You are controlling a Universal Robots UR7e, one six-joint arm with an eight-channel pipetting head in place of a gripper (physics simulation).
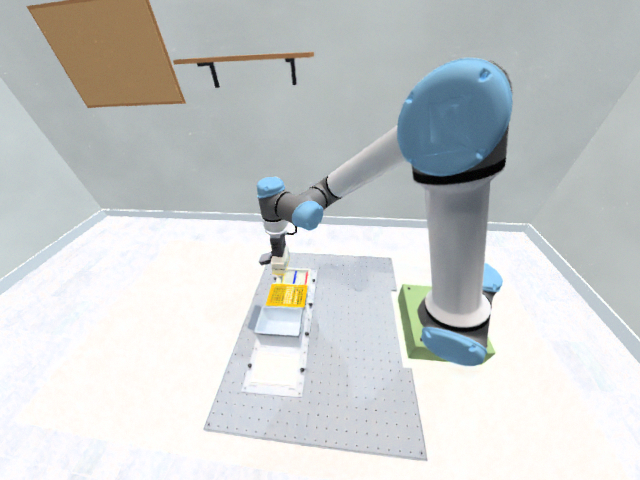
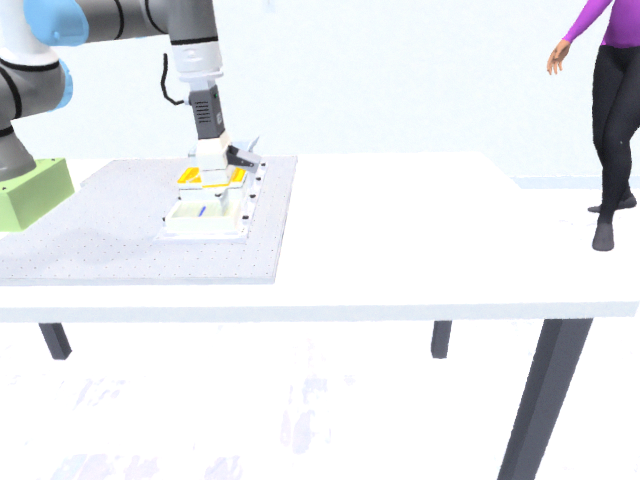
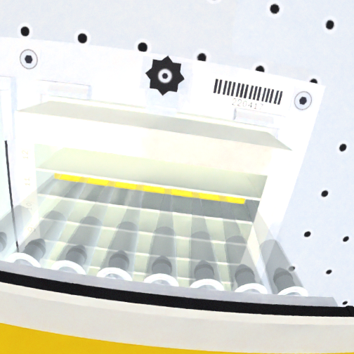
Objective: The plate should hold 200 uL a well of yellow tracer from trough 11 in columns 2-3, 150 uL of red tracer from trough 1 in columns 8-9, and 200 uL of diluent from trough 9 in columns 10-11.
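Note:
The pipetting head (image 1: 279, 277) (image 2: 223, 207) (image 3: 150, 190) is low over the reservoir (image 1: 300, 279) (image 2: 204, 224) (image 3: 150, 145). It has no fingers. Its row of clear tips reaches down into trough 11, along the yellow tracer (image 3: 125, 185), which shows as a broken strip between the tips. Their exact depth is hard to tell. A red strip (image 1: 306, 277) shows at the reservoir's right end, and a blue strip (image 1: 294, 277) (image 2: 202, 210) lies nearer the middle. Diluent in trough 9 cannot be made out. A flat white area (image 1: 276, 366) at the deck's near end may be the plate; no wells are readable.
An orange-topped rack (image 1: 286, 295) (image 2: 189, 175) stands beside the reservoir. An open grey-blue box (image 1: 279, 320) stands beyond it toward the near end. All are in one line on a perforated board (image 1: 356, 330) (image 2: 129, 253). The arm's green base (image 1: 410, 330) (image 2: 38, 193) is at the board's side.

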